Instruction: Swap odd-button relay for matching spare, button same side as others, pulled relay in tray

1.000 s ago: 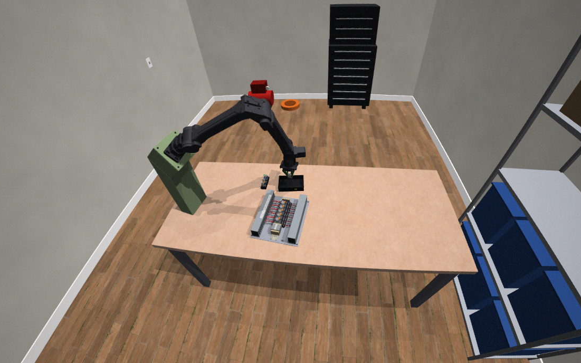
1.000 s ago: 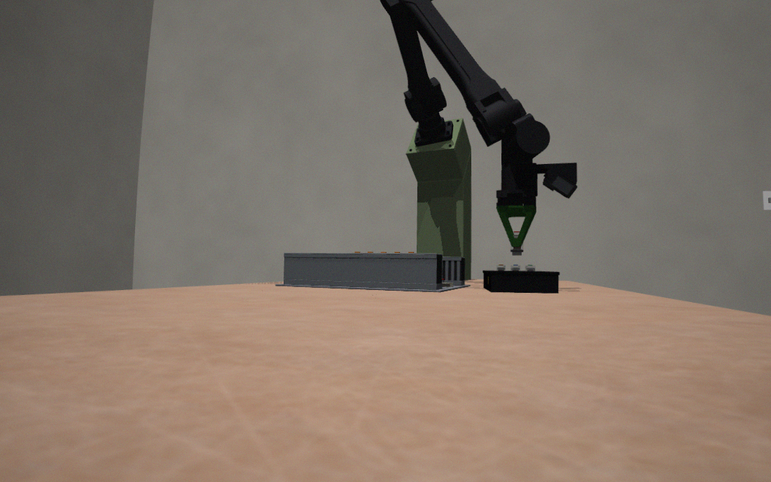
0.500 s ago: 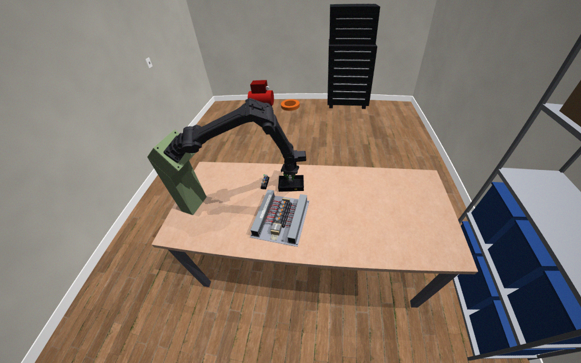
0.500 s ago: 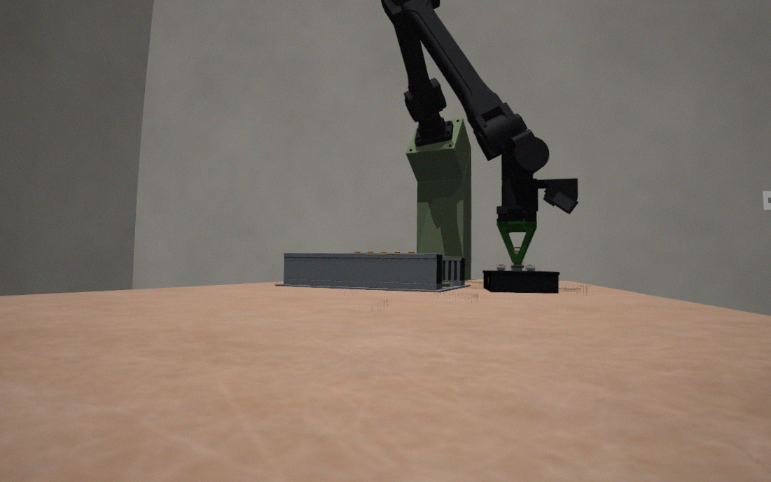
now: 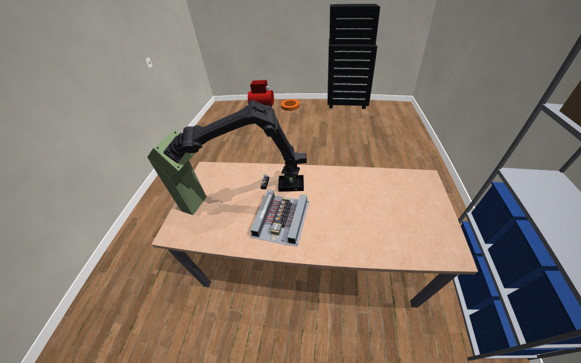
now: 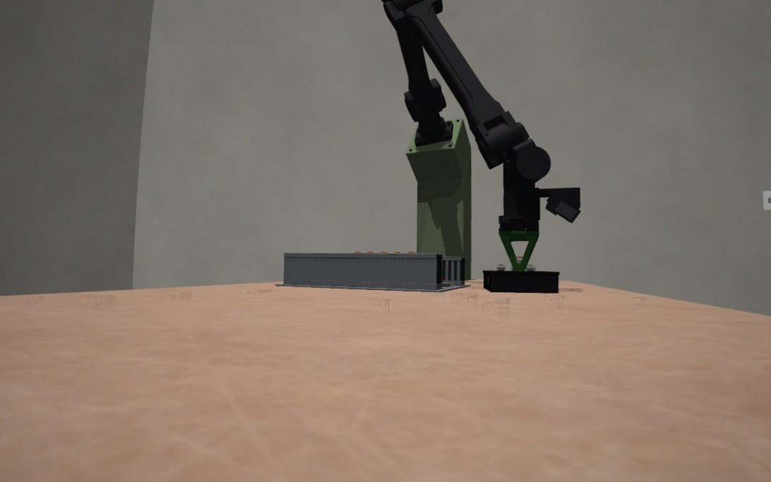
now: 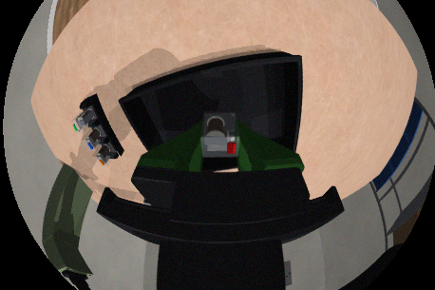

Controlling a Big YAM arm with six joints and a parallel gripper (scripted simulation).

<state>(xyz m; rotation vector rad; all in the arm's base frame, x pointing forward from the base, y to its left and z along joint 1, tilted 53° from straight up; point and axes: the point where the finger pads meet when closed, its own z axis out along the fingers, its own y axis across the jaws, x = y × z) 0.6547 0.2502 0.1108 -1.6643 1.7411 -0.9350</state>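
My hand is 2 cm above the black tray.
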